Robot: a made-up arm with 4 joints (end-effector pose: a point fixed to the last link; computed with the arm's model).
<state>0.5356 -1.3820 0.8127 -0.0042</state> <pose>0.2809 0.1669 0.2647 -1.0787 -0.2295 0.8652</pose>
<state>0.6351 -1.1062 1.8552 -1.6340</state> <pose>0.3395 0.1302 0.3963 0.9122 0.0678 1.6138</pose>
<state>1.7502 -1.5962 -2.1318 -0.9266</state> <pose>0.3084 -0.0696 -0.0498 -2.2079 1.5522 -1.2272</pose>
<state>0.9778 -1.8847 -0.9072 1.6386</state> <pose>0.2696 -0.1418 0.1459 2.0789 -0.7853 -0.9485</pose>
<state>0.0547 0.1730 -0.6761 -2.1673</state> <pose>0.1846 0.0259 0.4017 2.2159 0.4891 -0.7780</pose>
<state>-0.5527 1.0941 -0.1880 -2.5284</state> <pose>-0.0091 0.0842 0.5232 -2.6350 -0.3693 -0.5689</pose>
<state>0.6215 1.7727 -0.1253 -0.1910</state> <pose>0.4663 -0.0776 0.3628 1.9317 0.5082 -0.5080</pose>
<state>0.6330 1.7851 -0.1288 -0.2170</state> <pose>0.4673 -0.0785 0.3545 1.9677 0.5105 -0.5287</pose>
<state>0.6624 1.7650 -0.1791 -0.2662</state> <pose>0.4747 -0.0710 0.3382 2.0053 0.5688 -0.5321</pose>
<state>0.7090 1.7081 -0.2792 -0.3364</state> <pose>0.4865 -0.0544 0.3137 2.0378 0.6939 -0.5216</pose>
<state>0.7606 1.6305 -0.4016 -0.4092</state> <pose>0.4968 -0.0329 0.2862 2.0537 0.8593 -0.5116</pose>
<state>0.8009 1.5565 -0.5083 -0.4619</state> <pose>0.5020 -0.0137 0.2645 2.0461 1.0127 -0.5052</pose>
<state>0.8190 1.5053 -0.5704 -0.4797</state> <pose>0.5036 -0.0021 0.2551 2.0193 1.1057 -0.4928</pose>
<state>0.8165 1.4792 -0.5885 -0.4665</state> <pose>0.5040 0.0024 0.2574 1.9835 1.1333 -0.4692</pose>
